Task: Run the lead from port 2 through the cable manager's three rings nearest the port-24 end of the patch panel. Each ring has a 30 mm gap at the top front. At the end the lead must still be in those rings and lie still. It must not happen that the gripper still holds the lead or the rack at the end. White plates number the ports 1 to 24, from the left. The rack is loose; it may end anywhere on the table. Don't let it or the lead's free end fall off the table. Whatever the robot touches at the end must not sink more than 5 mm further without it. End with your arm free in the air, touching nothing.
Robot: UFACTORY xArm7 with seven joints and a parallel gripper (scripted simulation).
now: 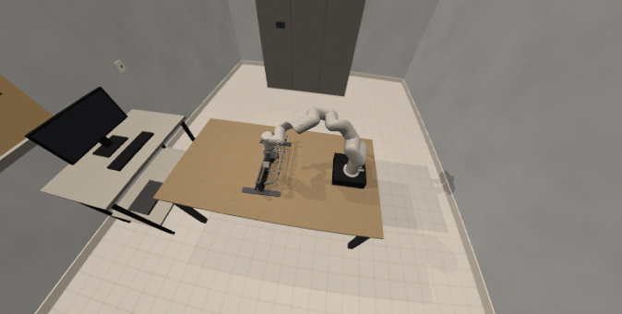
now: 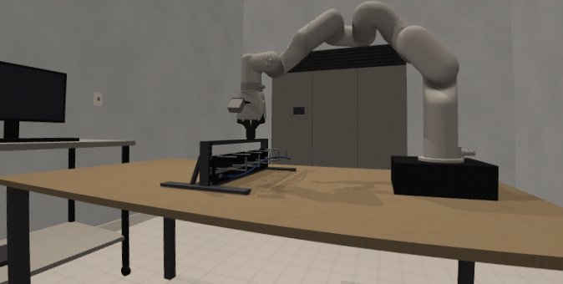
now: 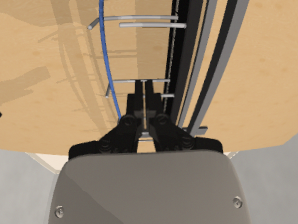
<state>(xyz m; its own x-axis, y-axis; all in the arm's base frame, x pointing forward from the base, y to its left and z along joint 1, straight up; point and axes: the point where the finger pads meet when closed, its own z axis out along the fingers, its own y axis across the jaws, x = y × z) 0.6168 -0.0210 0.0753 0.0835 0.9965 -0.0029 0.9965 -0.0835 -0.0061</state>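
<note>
Now: the black rack 60 mm ahead of my hand, 50 mm to the right of it and 100 mm below it.
</note>
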